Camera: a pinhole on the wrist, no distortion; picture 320 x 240 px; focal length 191.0 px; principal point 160.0 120.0 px. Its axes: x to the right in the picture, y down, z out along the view. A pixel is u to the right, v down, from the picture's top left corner.
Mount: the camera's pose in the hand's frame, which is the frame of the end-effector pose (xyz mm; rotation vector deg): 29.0 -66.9 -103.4 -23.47 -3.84 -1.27
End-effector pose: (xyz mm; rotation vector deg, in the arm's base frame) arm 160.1 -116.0 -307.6 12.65 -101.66 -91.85
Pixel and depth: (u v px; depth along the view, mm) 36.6 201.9 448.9
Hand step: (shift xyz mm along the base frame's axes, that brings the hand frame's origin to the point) 172.3 388.5 165.2
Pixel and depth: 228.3 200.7 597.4
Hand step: -238.7 247.1 465.8
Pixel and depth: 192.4 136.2 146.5
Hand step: -48.5 -3.4 21.2
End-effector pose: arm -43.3 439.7 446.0 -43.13 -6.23 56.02
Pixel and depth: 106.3 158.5 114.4
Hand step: -1.3 -12.5 -5.4
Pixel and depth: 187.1 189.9 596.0
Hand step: -360.8 379.6 19.2
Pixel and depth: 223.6 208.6 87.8
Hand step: 42.6 24.5 -44.0
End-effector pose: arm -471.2 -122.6 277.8 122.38 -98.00 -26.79
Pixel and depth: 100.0 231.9 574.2
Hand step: -570.9 55.2 -12.7
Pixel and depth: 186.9 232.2 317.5
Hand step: -239.2 -114.1 5.6
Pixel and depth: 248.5 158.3 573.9
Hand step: -357.5 -339.8 -228.6
